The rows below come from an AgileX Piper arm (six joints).
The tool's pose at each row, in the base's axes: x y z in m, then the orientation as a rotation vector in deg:
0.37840, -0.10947, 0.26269, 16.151, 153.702, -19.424
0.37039, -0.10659, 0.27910, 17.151, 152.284, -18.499
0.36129, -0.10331, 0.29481, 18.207, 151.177, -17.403
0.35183, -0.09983, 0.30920, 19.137, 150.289, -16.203
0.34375, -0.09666, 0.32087, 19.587, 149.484, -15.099
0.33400, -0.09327, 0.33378, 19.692, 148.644, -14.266
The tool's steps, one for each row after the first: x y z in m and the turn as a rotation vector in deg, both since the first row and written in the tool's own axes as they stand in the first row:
0.00050, -0.00240, -0.01832, -0.492, -1.235, 1.092
0.00234, -0.00456, -0.03655, -1.101, -2.147, 2.203
0.00509, -0.00636, -0.05381, -1.807, -2.858, 3.210
0.00773, -0.00760, -0.06806, -2.527, -3.568, 3.859
0.01136, -0.00927, -0.08410, -3.114, -4.372, 4.233

